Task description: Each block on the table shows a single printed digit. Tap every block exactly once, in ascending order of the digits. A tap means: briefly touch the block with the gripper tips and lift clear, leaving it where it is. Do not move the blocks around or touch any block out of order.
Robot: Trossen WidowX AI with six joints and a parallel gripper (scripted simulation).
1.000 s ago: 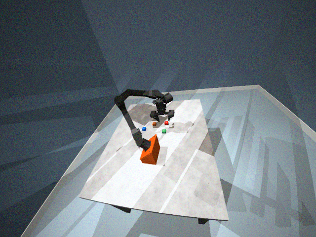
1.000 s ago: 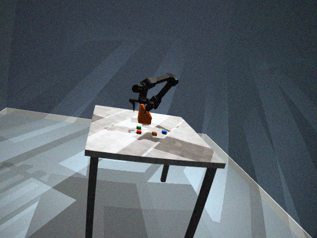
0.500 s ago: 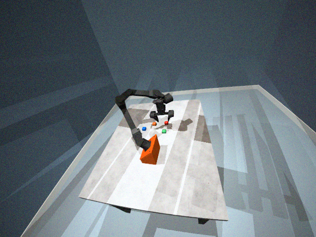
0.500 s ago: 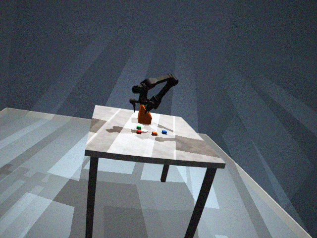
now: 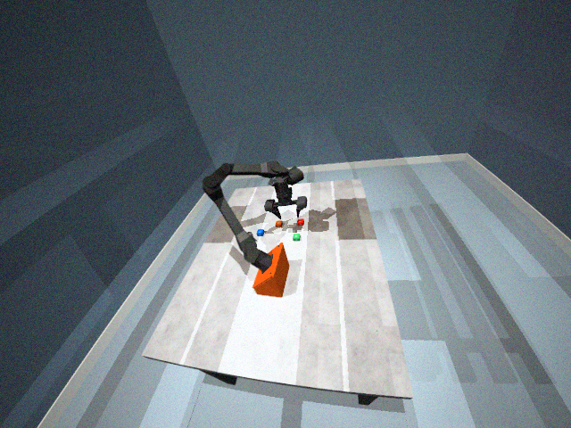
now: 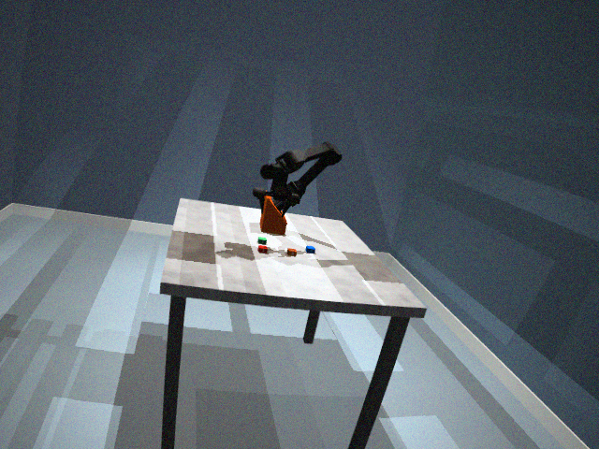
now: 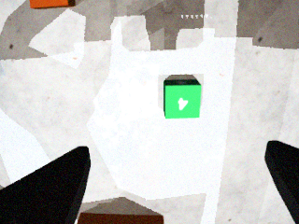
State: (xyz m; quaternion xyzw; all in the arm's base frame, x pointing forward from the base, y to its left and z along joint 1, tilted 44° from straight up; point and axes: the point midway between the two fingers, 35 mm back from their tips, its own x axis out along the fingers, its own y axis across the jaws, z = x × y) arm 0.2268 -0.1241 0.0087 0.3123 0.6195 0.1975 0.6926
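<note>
Right now my gripper tip is 11 cm above the red block, 9 cm short of it and 4 cm to the left of it. Also, from my gripper tip: orange block (11 cm below, 10 cm ahead, 8 cm to the left); green block (11 cm below, 2 cm to the right, 2 cm behind); blue block (18 cm to the left, 11 cm below, 4 cm ahead).
</note>
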